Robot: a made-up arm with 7 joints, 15 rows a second.
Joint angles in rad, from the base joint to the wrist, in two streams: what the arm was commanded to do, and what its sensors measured. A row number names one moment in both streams.
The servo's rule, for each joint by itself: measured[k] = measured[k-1] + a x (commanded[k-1-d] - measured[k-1]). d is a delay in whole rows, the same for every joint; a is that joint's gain. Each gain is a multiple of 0.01, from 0.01 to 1. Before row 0 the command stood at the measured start. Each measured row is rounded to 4 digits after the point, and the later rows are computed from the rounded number. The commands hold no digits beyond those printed.
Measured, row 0:
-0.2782 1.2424 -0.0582 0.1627 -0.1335 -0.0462 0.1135
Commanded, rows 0 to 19:
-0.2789 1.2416 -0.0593 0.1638 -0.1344 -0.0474 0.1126
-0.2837 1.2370 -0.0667 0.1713 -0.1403 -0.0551 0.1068
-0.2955 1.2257 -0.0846 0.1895 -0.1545 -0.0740 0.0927
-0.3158 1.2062 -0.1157 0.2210 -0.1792 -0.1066 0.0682
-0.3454 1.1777 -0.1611 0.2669 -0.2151 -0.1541 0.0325
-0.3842 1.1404 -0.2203 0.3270 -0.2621 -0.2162 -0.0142
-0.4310 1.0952 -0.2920 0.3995 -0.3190 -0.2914 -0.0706
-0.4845 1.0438 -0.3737 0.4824 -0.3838 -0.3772 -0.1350
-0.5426 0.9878 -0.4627 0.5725 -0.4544 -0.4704 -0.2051
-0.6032 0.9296 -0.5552 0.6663 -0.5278 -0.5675 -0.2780
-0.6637 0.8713 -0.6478 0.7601 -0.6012 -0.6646 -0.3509
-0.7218 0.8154 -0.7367 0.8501 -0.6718 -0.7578 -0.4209
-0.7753 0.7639 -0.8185 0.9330 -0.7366 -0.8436 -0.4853
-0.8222 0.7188 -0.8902 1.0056 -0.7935 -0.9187 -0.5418
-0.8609 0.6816 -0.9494 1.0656 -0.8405 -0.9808 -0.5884
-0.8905 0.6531 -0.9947 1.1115 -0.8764 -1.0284 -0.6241
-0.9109 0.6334 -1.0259 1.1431 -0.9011 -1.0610 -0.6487
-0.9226 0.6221 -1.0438 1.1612 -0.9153 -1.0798 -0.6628
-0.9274 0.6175 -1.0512 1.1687 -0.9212 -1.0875 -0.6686
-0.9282 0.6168 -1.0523 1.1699 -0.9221 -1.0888 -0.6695
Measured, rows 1 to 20:
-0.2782 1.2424 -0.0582 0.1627 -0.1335 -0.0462 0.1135
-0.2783 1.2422 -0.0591 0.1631 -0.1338 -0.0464 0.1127
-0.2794 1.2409 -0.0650 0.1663 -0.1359 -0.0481 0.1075
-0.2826 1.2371 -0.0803 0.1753 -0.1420 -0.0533 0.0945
-0.2892 1.2294 -0.1079 0.1931 -0.1543 -0.0640 0.0714
-0.3004 1.2165 -0.1494 0.2219 -0.1744 -0.0820 0.0372
-0.3172 1.1975 -0.2047 0.2629 -0.2033 -0.1088 -0.0080
-0.3400 1.1719 -0.2728 0.3162 -0.2415 -0.1453 -0.0631
-0.3689 1.1399 -0.3515 0.3810 -0.2885 -0.1917 -0.1264
-0.4036 1.1019 -0.4382 0.4557 -0.3432 -0.2474 -0.1957
-0.4435 1.0588 -0.5295 0.5378 -0.4041 -0.3114 -0.2681
-0.4875 1.0119 -0.6218 0.6245 -0.4691 -0.3820 -0.3410
-0.5344 0.9628 -0.7114 0.7125 -0.5360 -0.4572 -0.4113
-0.5826 0.9131 -0.7949 0.7985 -0.6022 -0.5345 -0.4764
-0.6305 0.8645 -0.8692 0.8793 -0.6653 -0.6113 -0.5340
-0.6766 0.8188 -0.9318 0.9520 -0.7231 -0.6852 -0.5819
-0.7194 0.7774 -0.9809 1.0142 -0.7737 -0.7538 -0.6190
-0.7577 0.7414 -1.0160 1.0645 -0.8157 -0.8152 -0.6451
-0.7907 0.7116 -1.0377 1.1022 -0.8486 -0.8681 -0.6607
-0.8180 0.6881 -1.0482 1.1281 -0.8726 -0.9120 -0.6677
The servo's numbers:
d 1
a 0.20 0.25 0.78 0.39 0.33 0.20 0.88

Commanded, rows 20 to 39:
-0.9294 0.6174 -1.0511 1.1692 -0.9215 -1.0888 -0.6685
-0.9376 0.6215 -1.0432 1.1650 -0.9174 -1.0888 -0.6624
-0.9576 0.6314 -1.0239 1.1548 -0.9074 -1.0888 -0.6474
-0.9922 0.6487 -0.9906 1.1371 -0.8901 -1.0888 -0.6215
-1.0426 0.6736 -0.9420 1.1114 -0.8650 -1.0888 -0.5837
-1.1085 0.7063 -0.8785 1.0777 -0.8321 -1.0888 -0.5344
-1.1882 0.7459 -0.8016 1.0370 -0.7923 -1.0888 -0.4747
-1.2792 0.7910 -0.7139 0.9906 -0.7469 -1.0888 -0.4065
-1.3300 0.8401 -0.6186 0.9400 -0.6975 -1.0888 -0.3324
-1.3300 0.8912 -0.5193 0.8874 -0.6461 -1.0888 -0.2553
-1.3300 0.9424 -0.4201 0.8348 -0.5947 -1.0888 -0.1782
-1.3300 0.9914 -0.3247 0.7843 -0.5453 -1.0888 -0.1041
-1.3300 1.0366 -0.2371 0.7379 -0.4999 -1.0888 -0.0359
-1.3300 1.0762 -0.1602 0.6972 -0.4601 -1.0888 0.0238
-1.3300 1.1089 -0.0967 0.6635 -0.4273 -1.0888 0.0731
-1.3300 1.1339 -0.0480 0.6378 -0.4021 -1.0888 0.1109
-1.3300 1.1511 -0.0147 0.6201 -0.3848 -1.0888 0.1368
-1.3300 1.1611 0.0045 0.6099 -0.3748 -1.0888 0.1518
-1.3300 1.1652 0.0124 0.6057 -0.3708 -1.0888 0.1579
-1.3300 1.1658 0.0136 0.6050 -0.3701 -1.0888 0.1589
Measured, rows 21 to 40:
-0.8400 0.6703 -1.0514 1.1444 -0.8889 -0.9474 -0.6693
-0.8579 0.6571 -1.0512 1.1541 -0.8997 -0.9757 -0.6686
-0.8738 0.6482 -1.0450 1.1584 -0.9055 -0.9983 -0.6631
-0.8906 0.6440 -1.0285 1.1570 -0.9061 -1.0164 -0.6493
-0.9109 0.6452 -0.9989 1.1492 -0.9008 -1.0309 -0.6248
-0.9372 0.6523 -0.9545 1.1345 -0.8890 -1.0425 -0.5886
-0.9715 0.6658 -0.8952 1.1123 -0.8702 -1.0518 -0.5409
-1.0148 0.6858 -0.8222 1.0829 -0.8445 -1.0592 -0.4826
-1.0677 0.7121 -0.7377 1.0469 -0.8123 -1.0651 -0.4156
-1.1202 0.7441 -0.6448 1.0052 -0.7744 -1.0698 -0.3424
-1.1622 0.7809 -0.5469 0.9593 -0.7321 -1.0736 -0.2658
-1.1958 0.8213 -0.4480 0.9107 -0.6868 -1.0766 -0.1887
-1.2226 0.8638 -0.3518 0.8614 -0.6401 -1.0790 -0.1143
-1.2441 0.9070 -0.2623 0.8132 -0.5938 -1.0810 -0.0453
-1.2613 0.9493 -0.1827 0.7680 -0.5497 -1.0826 0.0155
-1.2750 0.9892 -0.1156 0.7272 -0.5093 -1.0838 0.0662
-1.2860 1.0254 -0.0629 0.6923 -0.4739 -1.0848 0.1055
-1.2948 1.0568 -0.0253 0.6641 -0.4445 -1.0856 0.1330
-1.3018 1.0829 -0.0021 0.6430 -0.4215 -1.0862 0.1495
-1.3074 1.1035 0.0092 0.6285 -0.4048 -1.0867 0.1569

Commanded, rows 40 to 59:
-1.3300 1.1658 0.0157 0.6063 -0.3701 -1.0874 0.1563
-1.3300 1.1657 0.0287 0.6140 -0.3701 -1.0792 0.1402
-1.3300 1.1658 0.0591 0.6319 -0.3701 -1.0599 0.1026
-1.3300 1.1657 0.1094 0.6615 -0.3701 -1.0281 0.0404
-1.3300 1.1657 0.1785 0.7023 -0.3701 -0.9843 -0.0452
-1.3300 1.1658 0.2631 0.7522 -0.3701 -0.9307 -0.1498
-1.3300 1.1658 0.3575 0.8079 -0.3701 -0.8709 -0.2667
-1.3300 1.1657 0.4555 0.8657 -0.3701 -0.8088 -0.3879
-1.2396 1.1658 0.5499 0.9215 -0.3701 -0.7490 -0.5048
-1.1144 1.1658 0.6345 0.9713 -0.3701 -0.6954 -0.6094
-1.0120 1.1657 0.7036 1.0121 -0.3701 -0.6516 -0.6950
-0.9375 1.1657 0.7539 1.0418 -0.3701 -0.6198 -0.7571
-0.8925 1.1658 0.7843 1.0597 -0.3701 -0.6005 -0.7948
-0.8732 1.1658 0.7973 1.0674 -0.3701 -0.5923 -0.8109
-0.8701 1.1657 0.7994 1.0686 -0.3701 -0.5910 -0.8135
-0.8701 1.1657 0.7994 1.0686 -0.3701 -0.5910 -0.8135
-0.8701 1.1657 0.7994 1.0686 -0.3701 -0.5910 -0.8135
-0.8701 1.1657 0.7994 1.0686 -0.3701 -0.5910 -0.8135
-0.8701 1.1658 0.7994 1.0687 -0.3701 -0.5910 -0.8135
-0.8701 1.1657 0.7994 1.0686 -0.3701 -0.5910 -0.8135
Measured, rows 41 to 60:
-1.3119 1.1191 0.0126 0.6193 -0.3933 -1.0871 0.1587
-1.3155 1.1308 0.0150 0.6142 -0.3856 -1.0872 0.1566
-1.3184 1.1395 0.0257 0.6141 -0.3805 -1.0856 0.1422
-1.3207 1.1461 0.0518 0.6210 -0.3771 -1.0805 0.1074
-1.3226 1.1510 0.0967 0.6368 -0.3748 -1.0700 0.0484
-1.3241 1.1547 0.1605 0.6623 -0.3732 -1.0529 -0.0340
-1.3253 1.1575 0.2405 0.6974 -0.3722 -1.0285 -0.1359
-1.3262 1.1596 0.3318 0.7405 -0.3715 -0.9970 -0.2510
-1.3270 1.1611 0.4283 0.7893 -0.3710 -0.9594 -0.3715
-1.3095 1.1623 0.5231 0.8409 -0.3707 -0.9173 -0.4888
-1.2705 1.1632 0.6100 0.8918 -0.3705 -0.8729 -0.5949
-1.2188 1.1638 0.6830 0.9387 -0.3704 -0.8286 -0.6830
-1.1625 1.1643 0.7383 0.9789 -0.3703 -0.7868 -0.7482
-1.1085 1.1647 0.7742 1.0104 -0.3702 -0.7495 -0.7892
-1.0614 1.1650 0.7922 1.0326 -0.3702 -0.7181 -0.8083
-1.0231 1.1652 0.7978 1.0466 -0.3702 -0.6927 -0.8129
-0.9925 1.1653 0.7990 1.0552 -0.3702 -0.6724 -0.8134
-0.9680 1.1654 0.7993 1.0604 -0.3702 -0.6561 -0.8135
-0.9484 1.1655 0.7994 1.0636 -0.3702 -0.6431 -0.8135
-0.9327 1.1656 0.7994 1.0656 -0.3702 -0.6327 -0.8135

